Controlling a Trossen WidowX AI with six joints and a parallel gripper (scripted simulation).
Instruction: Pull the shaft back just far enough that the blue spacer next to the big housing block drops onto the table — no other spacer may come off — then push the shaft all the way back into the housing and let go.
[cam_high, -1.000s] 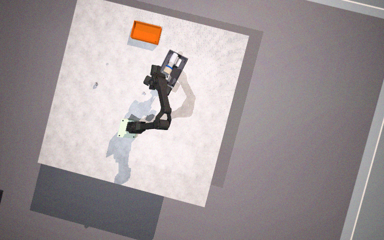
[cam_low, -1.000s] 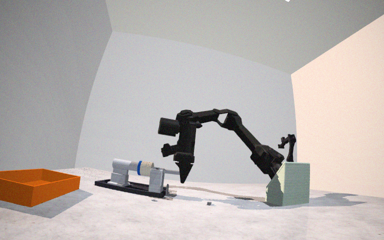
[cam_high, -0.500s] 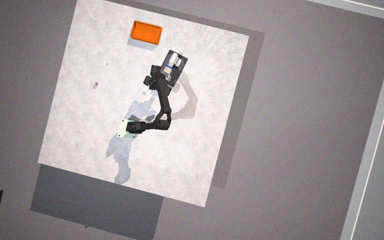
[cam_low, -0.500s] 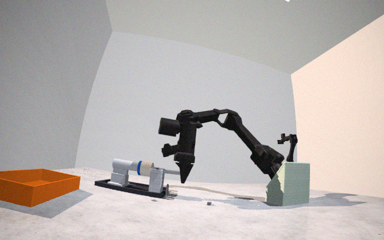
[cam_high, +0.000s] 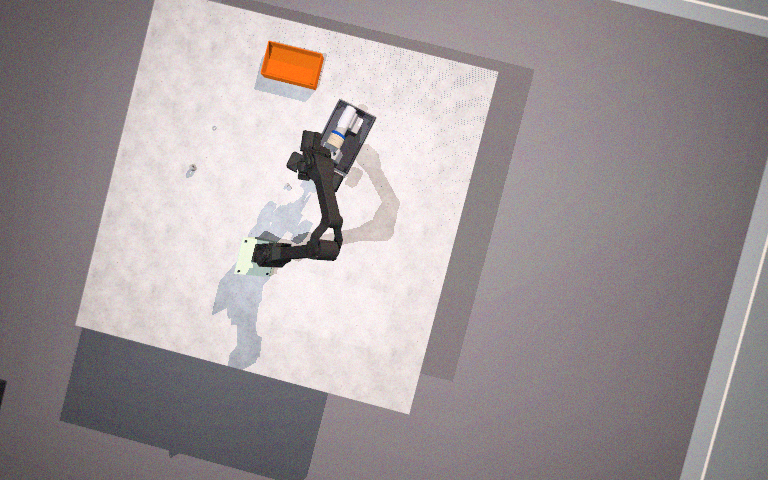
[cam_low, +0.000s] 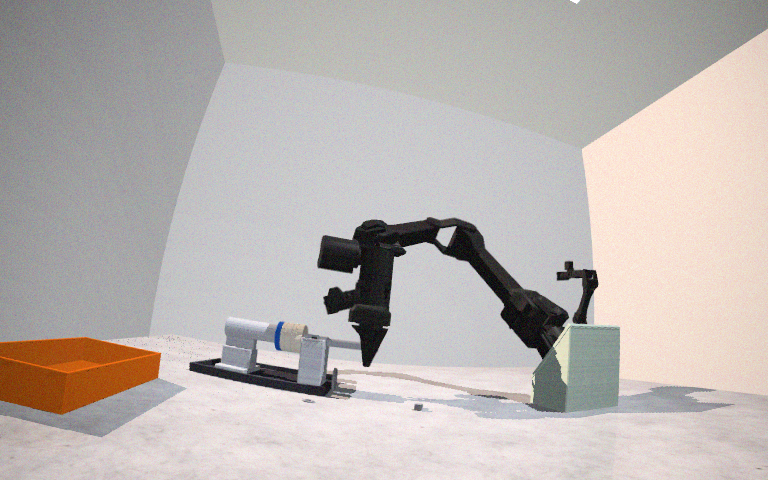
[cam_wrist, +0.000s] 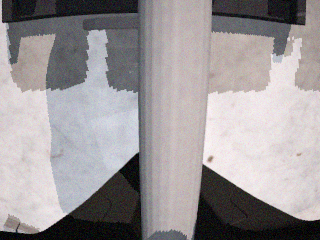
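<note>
Now: the shaft 8 cm ahead of my gripper tip, 2 cm to the right of it and 3 cm above it. The rest, counted from my gripper tip: blue spacer: 15 cm ahead, 3 cm to the right, 3 cm above; orange bin: 37 cm ahead, 20 cm to the left, 4 cm below; dark bit: 6 cm behind, 12 cm to the left, 4 cm below.
</note>
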